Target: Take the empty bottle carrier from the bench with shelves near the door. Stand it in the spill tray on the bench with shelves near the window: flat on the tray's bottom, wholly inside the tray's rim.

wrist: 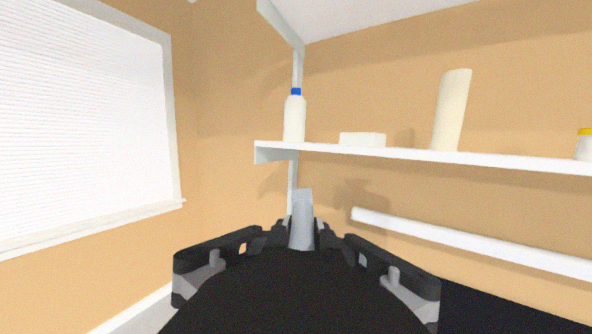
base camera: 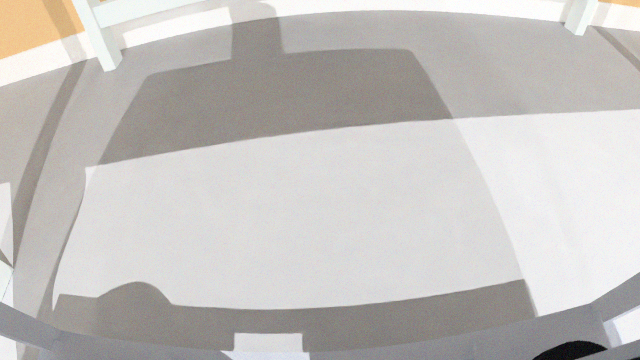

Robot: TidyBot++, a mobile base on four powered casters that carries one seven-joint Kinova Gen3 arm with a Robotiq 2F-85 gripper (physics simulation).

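Frame: origin at the arm's base, x ahead, y left, z up, level; metres.
Seen in the pictures: gripper, fingertip midpoint: (wrist: 302,224).
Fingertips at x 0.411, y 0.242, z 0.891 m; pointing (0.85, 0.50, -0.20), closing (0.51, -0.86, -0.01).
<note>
A point is followed by its place in that frame.
My gripper (wrist: 302,224) {y 0.242, x 0.411, z 0.891 m} is shut on a pale grey-blue upright bar, the part of the bottle carrier (wrist: 302,212) {y 0.247, x 0.419, z 0.900 m} that shows between the fingertips in the wrist view. The rest of the carrier is hidden behind the black gripper body. The bar stands out beyond the fingers, with wall and shelf post behind it. The spill tray does not show in either view.
In the wrist view, a window (wrist: 85,125) {y 1.641, x 0.299, z 1.015 m} is left; a wall shelf (wrist: 500,158) {y 0.021, x 0.659, z 0.971 m} bears a blue-capped bottle (wrist: 294,119) {y 0.463, x 0.700, z 1.048 m}, low white box (wrist: 362,139) {y 0.263, x 0.779, z 0.994 m} and cream cylinder (wrist: 451,111) {y 0.076, x 0.756, z 1.064 m}. A white rail (wrist: 475,245) {y -0.082, x 0.933, z 0.691 m} runs below. The base view shows pale bench legs (base camera: 102,37) {y 0.533, x 0.837, z -0.297 m} (base camera: 581,17) {y -0.847, x 0.945, z -0.335 m}.
</note>
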